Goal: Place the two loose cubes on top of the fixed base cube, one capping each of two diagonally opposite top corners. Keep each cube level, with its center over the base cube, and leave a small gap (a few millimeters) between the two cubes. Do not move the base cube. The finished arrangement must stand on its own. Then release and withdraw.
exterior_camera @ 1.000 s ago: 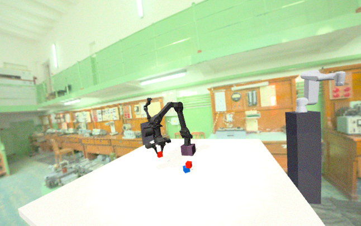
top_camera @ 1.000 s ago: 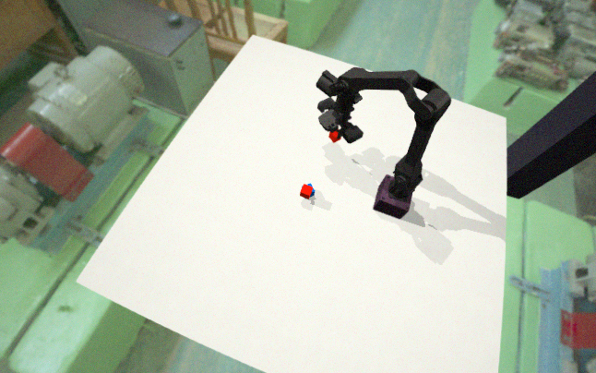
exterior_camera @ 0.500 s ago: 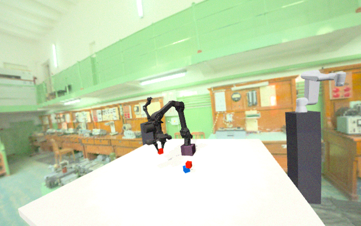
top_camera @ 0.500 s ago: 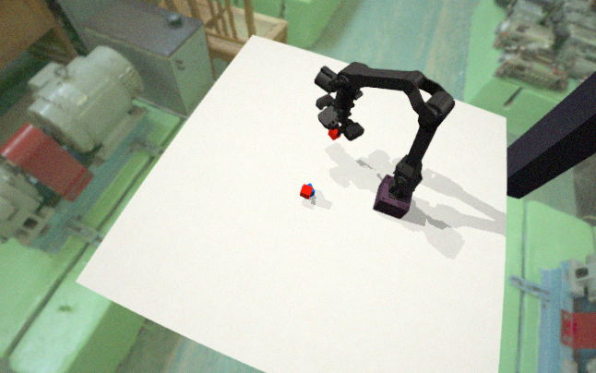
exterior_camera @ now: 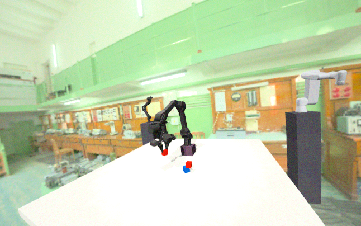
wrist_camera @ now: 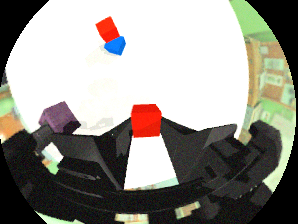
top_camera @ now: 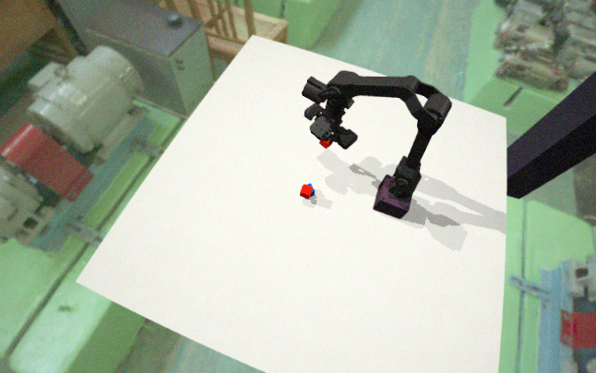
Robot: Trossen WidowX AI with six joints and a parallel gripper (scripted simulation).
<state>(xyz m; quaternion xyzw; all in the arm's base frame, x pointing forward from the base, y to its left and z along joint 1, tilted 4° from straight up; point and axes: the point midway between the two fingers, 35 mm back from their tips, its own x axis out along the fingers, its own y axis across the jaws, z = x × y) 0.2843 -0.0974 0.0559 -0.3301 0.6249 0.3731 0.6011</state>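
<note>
Now: gripper tip 2 cm short of the blue cube, 15 cm to the right of it and 11 cm above it. From my gripper tip the other things lie so: red cube: right at my gripper tip.
</note>
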